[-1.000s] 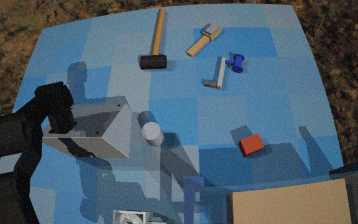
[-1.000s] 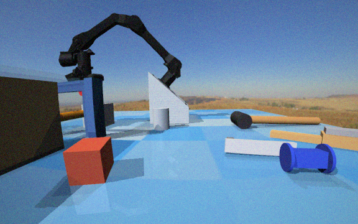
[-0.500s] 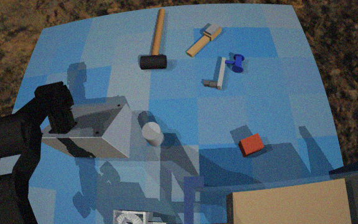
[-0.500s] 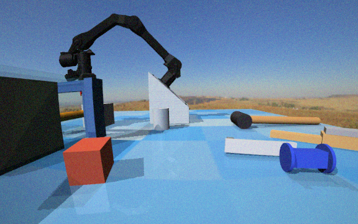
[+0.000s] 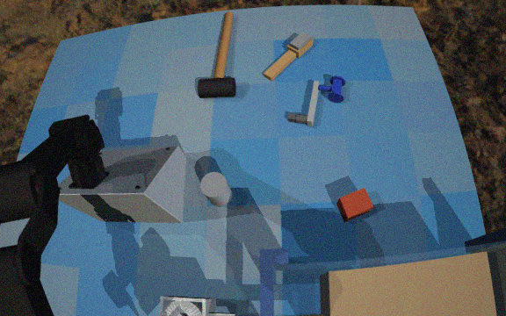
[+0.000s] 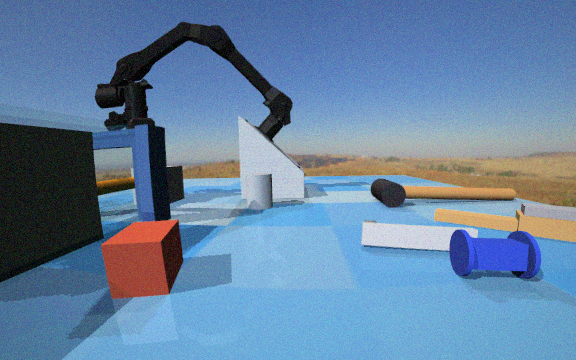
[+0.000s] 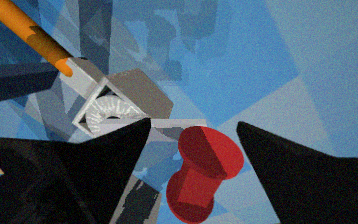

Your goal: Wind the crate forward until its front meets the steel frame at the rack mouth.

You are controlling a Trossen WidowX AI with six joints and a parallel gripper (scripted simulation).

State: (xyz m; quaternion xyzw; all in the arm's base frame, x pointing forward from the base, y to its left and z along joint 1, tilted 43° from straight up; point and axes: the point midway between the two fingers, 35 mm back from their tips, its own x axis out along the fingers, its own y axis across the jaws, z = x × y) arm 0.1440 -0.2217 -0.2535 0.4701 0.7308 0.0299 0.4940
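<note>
My gripper tip is 2 cm below the red grip, 2 cm past it and 1 cm to the right of it. Round my gripper tip: crank with blue grip (61 cm to the left, 31 cm ahead, 10 cm below); frame (20 cm ahead, 10 cm to the left, 1 cm below); winch (8 cm to the left, 8 cm below, 3 cm ahead).
</note>
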